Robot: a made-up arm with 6 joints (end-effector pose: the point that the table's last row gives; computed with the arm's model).
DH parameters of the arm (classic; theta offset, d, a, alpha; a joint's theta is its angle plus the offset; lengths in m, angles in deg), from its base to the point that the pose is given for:
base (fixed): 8.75 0 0.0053 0
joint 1: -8.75 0.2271 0.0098 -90
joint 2: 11.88 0 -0.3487 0
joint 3: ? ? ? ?
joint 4: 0 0.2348 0.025 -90
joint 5: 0 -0.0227 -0.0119 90
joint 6: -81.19 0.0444 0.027 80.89
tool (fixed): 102.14 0.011 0 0
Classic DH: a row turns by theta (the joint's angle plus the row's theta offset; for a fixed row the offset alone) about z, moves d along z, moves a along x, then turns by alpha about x.
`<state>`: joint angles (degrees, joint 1 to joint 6).
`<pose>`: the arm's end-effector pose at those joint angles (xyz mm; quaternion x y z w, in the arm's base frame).
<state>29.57 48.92 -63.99 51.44 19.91 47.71</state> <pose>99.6 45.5 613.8 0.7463 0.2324 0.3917 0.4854</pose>
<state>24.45 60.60 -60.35 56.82 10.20 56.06</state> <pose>173.6 73.4 574.6 0.8478 0.1991 0.2449 0.4262</pose>
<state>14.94 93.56 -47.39 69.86 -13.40 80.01</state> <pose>315.8 85.2 383.7 0.9437 -0.0031 -0.1937 0.2680</pose>
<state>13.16 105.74 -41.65 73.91 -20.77 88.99</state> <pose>327.2 77.0 300.8 0.9059 -0.0981 -0.3369 0.2373</pose>
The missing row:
joint 3: 73.12 -0.0138 -0.0511 90
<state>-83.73 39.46 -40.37 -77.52 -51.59 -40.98</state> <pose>17.0 -14.4 620.2 -0.7909 0.2989 -0.2528 0.4704</pose>
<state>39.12 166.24 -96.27 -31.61 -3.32 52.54</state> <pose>453.3 278.3 4.9 0.0979 0.6056 0.2472 0.7501</pose>
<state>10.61 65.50 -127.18 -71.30 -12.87 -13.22</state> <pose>-40.1 -28.5 859.0 -0.5252 -0.4528 -0.1927 0.6942</pose>
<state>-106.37 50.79 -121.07 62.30 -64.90 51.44</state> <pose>-11.9 111.2 792.7 -0.2930 -0.8197 0.2990 0.3909</pose>
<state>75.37 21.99 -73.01 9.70 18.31 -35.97</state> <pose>19.7 -156.6 681.9 0.0004 -0.2932 0.6330 0.7165</pose>
